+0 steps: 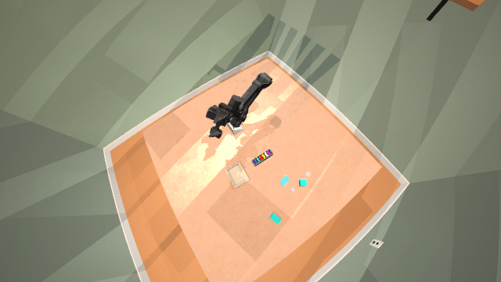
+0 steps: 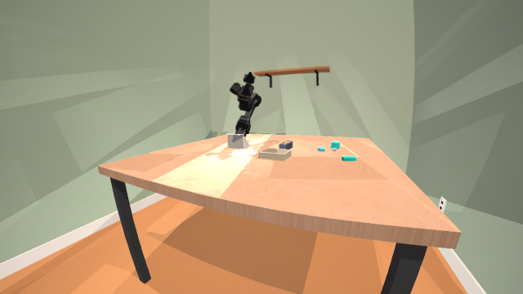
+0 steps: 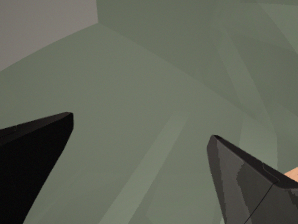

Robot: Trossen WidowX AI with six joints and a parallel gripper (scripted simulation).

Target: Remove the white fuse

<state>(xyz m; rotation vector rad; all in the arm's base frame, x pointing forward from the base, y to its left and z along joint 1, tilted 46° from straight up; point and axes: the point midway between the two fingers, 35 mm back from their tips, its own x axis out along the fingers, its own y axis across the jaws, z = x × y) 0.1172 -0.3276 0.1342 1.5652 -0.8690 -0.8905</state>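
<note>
Now: gripper tip 37 cm above the white fuse, 20 cm to the right of it and 15 cm short of it. From my gripper tip the other things lie so: tray 39 cm below, 14 cm ahead, 3 cm to the right.
</note>
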